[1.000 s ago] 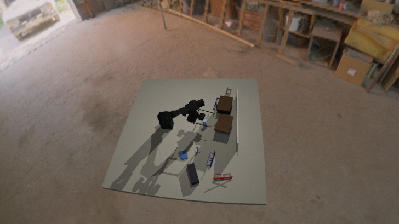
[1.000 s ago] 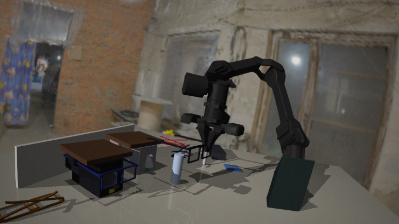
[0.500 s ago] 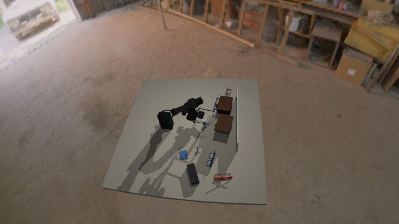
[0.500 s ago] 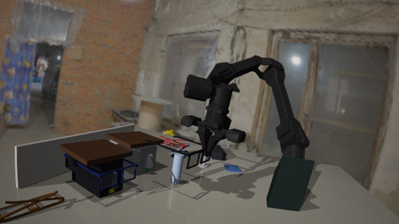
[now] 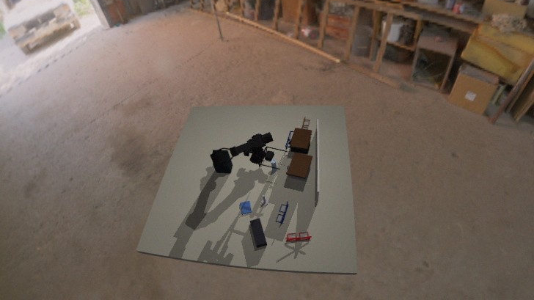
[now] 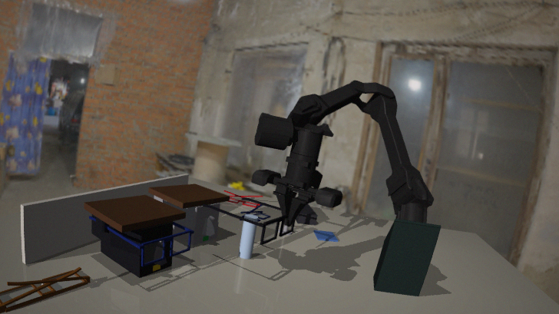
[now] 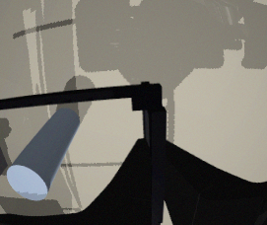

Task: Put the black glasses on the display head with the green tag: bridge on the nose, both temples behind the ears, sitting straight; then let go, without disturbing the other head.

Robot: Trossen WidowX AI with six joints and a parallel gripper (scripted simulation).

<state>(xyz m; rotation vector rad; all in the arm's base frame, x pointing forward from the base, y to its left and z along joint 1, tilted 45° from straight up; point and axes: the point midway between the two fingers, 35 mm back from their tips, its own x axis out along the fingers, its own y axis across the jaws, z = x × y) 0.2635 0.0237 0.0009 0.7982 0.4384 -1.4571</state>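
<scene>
Right now the pale blue cylinder is 80 mm ahead of my gripper tip, 50 mm below it and 10 mm to the left of it. From my gripper tip the other things lie so: black head (210 mm to the left, 210 mm ahead, 40 mm below); blue cloth (290 mm to the right, 90 mm below, 60 mm behind); stand (240 mm to the right, 70 mm below, 60 mm ahead).
</scene>
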